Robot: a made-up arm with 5 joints. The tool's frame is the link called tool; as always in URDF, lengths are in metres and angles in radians. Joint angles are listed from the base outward.
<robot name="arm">
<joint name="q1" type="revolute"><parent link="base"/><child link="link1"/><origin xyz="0.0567 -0.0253 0.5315" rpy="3.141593 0 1.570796"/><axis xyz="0 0 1"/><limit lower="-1.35" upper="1.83"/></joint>
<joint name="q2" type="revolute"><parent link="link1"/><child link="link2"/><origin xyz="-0.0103 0.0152 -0.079" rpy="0 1.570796 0"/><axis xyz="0 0 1"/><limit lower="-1.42" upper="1.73"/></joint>
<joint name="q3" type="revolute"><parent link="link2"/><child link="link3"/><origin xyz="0.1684 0.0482 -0.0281" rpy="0 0 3.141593"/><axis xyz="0 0 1"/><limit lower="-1.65" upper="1.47"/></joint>
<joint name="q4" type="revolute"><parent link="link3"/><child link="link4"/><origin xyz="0.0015 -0.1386 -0.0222" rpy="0 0 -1.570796"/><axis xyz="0 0 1"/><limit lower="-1.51" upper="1.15"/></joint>
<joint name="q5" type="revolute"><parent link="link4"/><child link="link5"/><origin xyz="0.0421 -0.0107 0.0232" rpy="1.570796 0 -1.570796"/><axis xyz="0 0 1"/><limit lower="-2.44" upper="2.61"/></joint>
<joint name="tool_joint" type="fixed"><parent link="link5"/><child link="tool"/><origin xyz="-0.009 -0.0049 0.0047" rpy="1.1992 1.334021 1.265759"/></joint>
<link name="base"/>
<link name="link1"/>
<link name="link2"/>
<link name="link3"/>
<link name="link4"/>
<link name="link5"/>
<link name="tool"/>
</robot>
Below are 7 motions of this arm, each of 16 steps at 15 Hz.
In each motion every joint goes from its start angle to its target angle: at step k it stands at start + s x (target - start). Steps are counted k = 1, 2, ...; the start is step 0. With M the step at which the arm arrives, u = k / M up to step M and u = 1 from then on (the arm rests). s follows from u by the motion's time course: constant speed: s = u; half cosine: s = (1 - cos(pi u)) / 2; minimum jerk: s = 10 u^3 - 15 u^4 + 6 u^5.
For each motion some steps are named. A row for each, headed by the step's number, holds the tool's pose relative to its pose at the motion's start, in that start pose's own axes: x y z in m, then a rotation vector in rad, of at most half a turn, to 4 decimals.
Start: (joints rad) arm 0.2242 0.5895 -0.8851 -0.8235 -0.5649
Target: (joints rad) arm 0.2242 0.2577 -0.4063 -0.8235 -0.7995
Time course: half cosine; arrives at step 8
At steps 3, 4, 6, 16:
3: 0.0037 0.0053 0.0091 0.0769 0.0225 -0.0296
4: 0.0051 0.0090 0.0152 0.1243 0.0357 -0.0493
6: 0.0058 0.0167 0.0273 0.2111 0.0583 -0.0886
16: 0.0053 0.0201 0.0325 0.2467 0.0670 -0.1059

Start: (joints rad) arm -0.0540 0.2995 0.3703 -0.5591 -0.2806
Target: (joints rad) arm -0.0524 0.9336 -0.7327 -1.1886 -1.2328
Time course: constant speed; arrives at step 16
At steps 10, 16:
10: 0.0634 -0.0044 0.0112 0.4513 -0.7210 0.2959
16: 0.0772 -0.0048 0.0088 0.6969 -1.0495 0.6559

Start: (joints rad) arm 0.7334 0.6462 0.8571 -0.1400 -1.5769
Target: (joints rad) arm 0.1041 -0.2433 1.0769 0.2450 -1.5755
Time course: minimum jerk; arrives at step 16
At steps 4, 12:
4: -0.0125 0.0081 -0.0102 -0.0566 0.0259 0.0355
12: -0.1142 0.0118 -0.0728 -0.4611 0.2810 0.3024

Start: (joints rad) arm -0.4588 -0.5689 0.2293 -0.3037 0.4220
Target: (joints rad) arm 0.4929 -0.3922 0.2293 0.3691 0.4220
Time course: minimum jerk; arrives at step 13
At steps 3, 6, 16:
3: -0.0035 -0.0070 -0.0073 -0.0260 0.1021 -0.0215
6: -0.0282 -0.0382 -0.0329 -0.0837 0.5184 -0.1441
16: -0.1033 -0.0851 -0.0484 0.0022 1.1632 -0.4674

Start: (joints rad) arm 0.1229 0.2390 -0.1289 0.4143 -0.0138
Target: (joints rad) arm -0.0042 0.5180 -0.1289 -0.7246 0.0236
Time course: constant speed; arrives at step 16
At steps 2, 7, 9, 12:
2: 0.0088 0.0025 -0.0007 -0.0345 -0.1030 0.0102
7: 0.0281 0.0103 -0.0039 -0.1139 -0.3622 0.0362
9: 0.0347 0.0139 -0.0059 -0.1427 -0.4666 0.0465
12: 0.0434 0.0197 -0.0097 -0.1827 -0.6240 0.0617

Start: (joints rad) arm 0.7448 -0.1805 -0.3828 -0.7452 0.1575
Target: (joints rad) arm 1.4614 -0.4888 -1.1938 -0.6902 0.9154
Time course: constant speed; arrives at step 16
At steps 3, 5, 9, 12, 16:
3: 0.0098 -0.0297 0.0423 -0.3139 -0.1196 -0.0536
5: 0.0136 -0.0427 0.0743 -0.5241 -0.1979 -0.0900
9: 0.0155 -0.0499 0.1428 -0.9409 -0.3580 -0.1654
12: 0.0122 -0.0380 0.1929 -1.2447 -0.4875 -0.2252
16: 0.0021 -0.0008 0.2502 -1.6271 -0.6837 -0.3107

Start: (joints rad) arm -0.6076 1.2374 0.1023 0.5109 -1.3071
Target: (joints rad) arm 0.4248 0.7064 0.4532 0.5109 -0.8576
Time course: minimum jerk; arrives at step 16
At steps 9, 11, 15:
9: -0.0559 -0.0973 0.0999 0.3648 -0.0016 0.1272
11: -0.0728 -0.1433 0.1140 0.4843 -0.0240 0.1611
15: -0.0868 -0.1851 0.1167 0.5877 -0.0508 0.1846

